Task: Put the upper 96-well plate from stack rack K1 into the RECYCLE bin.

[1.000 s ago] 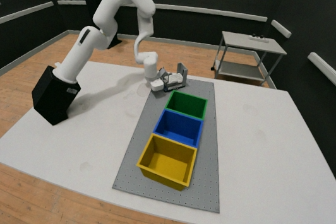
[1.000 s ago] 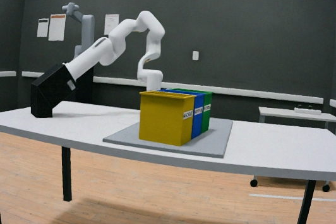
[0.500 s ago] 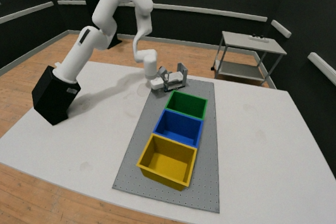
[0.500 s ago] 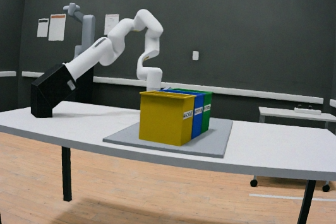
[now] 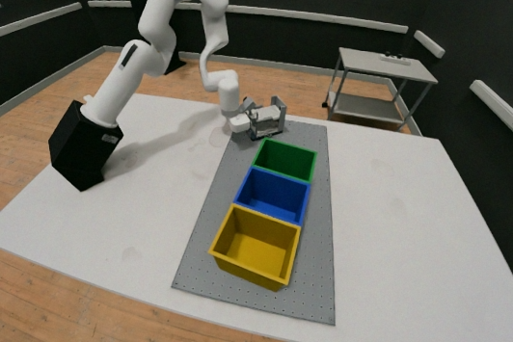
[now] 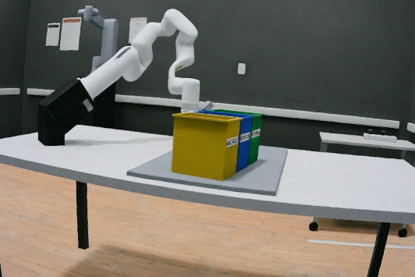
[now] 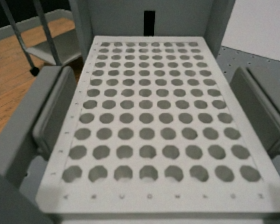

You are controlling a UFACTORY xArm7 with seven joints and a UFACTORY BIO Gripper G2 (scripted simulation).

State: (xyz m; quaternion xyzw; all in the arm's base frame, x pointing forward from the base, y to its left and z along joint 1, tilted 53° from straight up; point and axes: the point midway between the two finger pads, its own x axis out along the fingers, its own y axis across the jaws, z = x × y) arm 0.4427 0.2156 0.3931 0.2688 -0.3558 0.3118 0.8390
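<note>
My gripper is now 51 cm to the left of the yellow recycle bin, 24 cm short of it and 2 cm above it. From my hand the other things lie so: blue bin: 38 cm to the right, 22 cm ahead, 2 cm below; green bin: 25 cm to the right, 20 cm ahead, 2 cm below.
</note>
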